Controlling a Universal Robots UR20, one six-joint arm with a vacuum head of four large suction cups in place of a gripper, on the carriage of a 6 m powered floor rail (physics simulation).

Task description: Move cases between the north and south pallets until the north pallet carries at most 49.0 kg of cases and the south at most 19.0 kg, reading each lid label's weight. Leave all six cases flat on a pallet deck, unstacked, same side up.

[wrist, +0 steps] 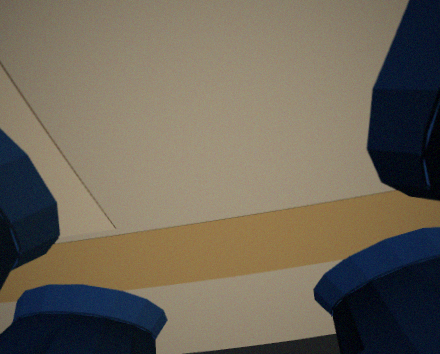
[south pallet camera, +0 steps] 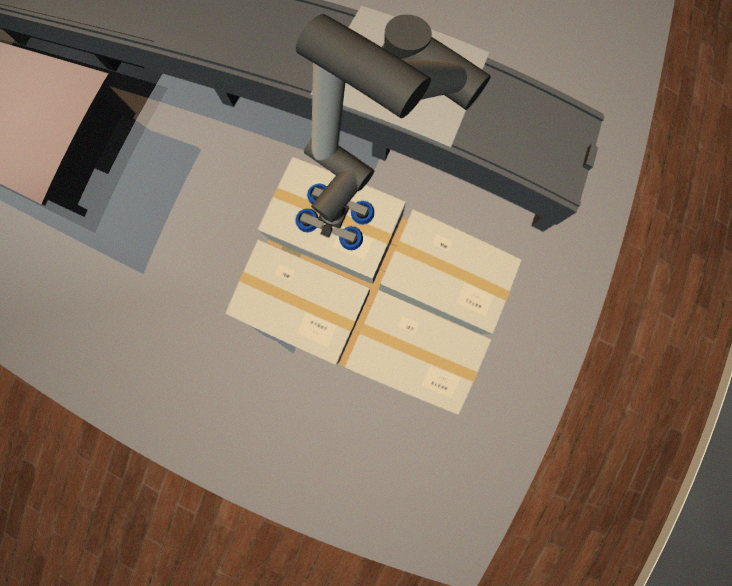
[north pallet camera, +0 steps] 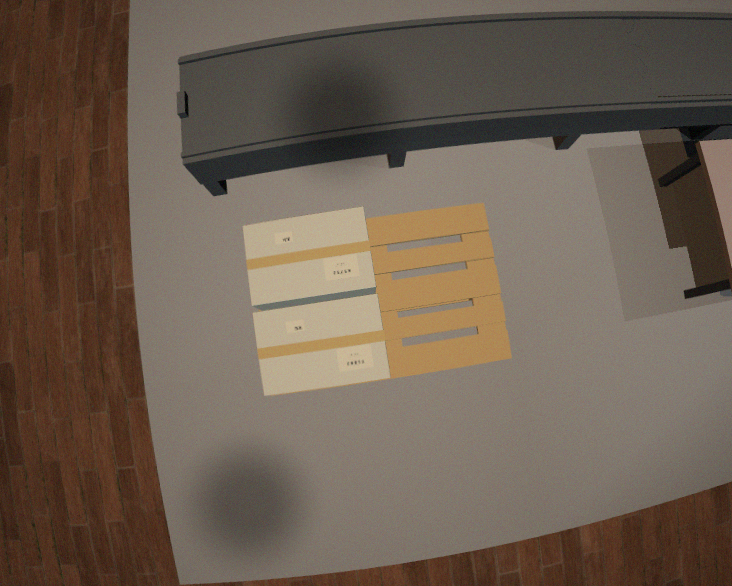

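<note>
In the south pallet view my suction head is shut on the upper left case, its four blue cups against the lid. The case is level and slightly raised above the south pallet. Three other cream cases lie flat there: lower left, upper right and lower right. Two cases lie flat on the left half of the north pallet, whose right half is bare. Label weights are too small to read; the head partly covers the held case's labels.
A long grey rail runs behind both pallets. A pale plate under the arm's base sits on it. A pink-topped table stands between the pallet areas. A neighbouring case's side is close to the held case's right edge.
</note>
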